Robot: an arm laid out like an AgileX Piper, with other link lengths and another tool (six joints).
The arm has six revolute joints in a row. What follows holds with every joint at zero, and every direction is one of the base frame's.
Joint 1 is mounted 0.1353 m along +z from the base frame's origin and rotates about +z.
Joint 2 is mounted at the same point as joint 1 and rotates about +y.
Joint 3 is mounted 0.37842 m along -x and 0.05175 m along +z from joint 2 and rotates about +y.
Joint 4 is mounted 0.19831 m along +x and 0.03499 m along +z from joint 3 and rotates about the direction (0.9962, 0, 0.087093).
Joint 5 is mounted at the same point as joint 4 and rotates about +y.
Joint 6 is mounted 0.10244 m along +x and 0.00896 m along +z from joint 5 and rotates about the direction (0.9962, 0, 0.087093).
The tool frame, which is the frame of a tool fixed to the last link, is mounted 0.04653 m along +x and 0.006 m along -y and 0.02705 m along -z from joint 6; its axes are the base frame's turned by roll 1.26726, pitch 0.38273 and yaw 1.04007 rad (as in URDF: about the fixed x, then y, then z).
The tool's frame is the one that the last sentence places.
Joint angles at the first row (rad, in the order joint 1, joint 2, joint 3, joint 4, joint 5, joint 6):
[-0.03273 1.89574 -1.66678 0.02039 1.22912 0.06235]
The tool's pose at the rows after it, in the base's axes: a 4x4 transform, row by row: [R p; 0 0 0 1], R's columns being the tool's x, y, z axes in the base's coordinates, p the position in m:
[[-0.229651 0.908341 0.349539 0.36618], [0.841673 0.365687 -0.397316 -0.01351], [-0.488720 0.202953 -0.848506 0.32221], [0 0 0 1]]
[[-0.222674 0.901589 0.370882 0.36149], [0.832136 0.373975 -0.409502 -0.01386], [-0.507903 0.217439 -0.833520 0.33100], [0 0 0 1]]
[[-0.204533 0.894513 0.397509 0.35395], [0.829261 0.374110 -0.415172 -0.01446], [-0.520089 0.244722 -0.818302 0.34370], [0 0 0 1]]
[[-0.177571 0.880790 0.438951 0.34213], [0.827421 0.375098 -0.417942 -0.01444], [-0.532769 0.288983 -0.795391 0.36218], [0 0 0 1]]
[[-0.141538 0.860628 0.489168 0.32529], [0.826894 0.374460 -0.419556 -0.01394], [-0.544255 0.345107 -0.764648 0.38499], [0 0 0 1]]
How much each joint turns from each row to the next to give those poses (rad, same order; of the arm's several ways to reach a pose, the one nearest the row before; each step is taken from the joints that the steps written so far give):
[-0.00001 -0.01610 0.00003 -0.00380 -0.00002 0.00220]
[0.00527 -0.02400 -0.00004 -0.01659 0.00068 0.00194]
[-0.00001 -0.03545 0.00000 -0.00581 0.00235 0.00198]
[0.00001 -0.05311 0.00004 -0.00206 0.00167 0.00000]
[-0.00001 -0.06849 -0.00003 0.00000 0.00350 0.00127]

